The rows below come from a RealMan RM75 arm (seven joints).
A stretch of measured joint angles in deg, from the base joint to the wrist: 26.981, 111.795, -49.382, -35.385, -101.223, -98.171, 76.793; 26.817, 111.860, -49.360, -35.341, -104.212, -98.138, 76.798; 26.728, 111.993, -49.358, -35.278, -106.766, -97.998, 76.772; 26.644, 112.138, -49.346, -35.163, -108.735, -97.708, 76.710; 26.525, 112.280, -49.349, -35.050, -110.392, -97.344, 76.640; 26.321, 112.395, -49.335, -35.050, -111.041, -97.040, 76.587; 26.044, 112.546, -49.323, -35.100, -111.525, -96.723, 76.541; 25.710, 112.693, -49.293, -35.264, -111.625, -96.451, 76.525; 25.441, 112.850, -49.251, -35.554, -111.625, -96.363, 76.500; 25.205, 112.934, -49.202, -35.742, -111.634, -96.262, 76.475; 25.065, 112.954, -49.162, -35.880, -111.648, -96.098, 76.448; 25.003, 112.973, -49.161, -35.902, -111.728, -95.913, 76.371; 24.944, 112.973, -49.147, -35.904, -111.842, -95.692, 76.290; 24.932, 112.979, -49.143, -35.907, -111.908, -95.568, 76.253; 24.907, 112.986, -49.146, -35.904, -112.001, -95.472, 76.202; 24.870, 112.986, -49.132, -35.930, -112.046, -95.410, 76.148; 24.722, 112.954, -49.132, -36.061, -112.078, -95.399, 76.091; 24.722, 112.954, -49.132, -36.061, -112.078, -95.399, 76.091; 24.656, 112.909, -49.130, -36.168, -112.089, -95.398, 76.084
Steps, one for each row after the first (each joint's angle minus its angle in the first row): -0.164, 0.065, 0.022, 0.044, -2.989, 0.033, 0.005; -0.253, 0.198, 0.024, 0.107, -5.543, 0.173, -0.021; -0.337, 0.343, 0.036, 0.222, -7.512, 0.463, -0.083; -0.456, 0.485, 0.033, 0.335, -9.169, 0.827, -0.153; -0.660, 0.600, 0.047, 0.335, -9.818, 1.131, -0.206; -0.937, 0.751, 0.059, 0.285, -10.302, 1.448, -0.252; -1.271, 0.898, 0.089, 0.121, -10.402, 1.720, -0.268; -1.540, 1.055, 0.131, -0.169, -10.402, 1.808, -0.293; -1.776, 1.139, 0.180, -0.357, -10.411, 1.909, -0.318; -1.916, 1.159, 0.220, -0.495, -10.425, 2.073, -0.345; -1.978, 1.178, 0.221, -0.517, -10.505, 2.258, -0.422; -2.037, 1.178, 0.235, -0.519, -10.619, 2.479, -0.503; -2.049, 1.184, 0.239, -0.522, -10.685, 2.603, -0.540; -2.074, 1.191, 0.236, -0.519, -10.778, 2.699, -0.591; -2.111, 1.191, 0.250, -0.545, -10.823, 2.761, -0.645; -2.259, 1.159, 0.250, -0.676, -10.855, 2.772, -0.702; -2.259, 1.159, 0.250, -0.676, -10.855, 2.772, -0.702; -2.325, 1.114, 0.252, -0.783, -10.866, 2.773, -0.709
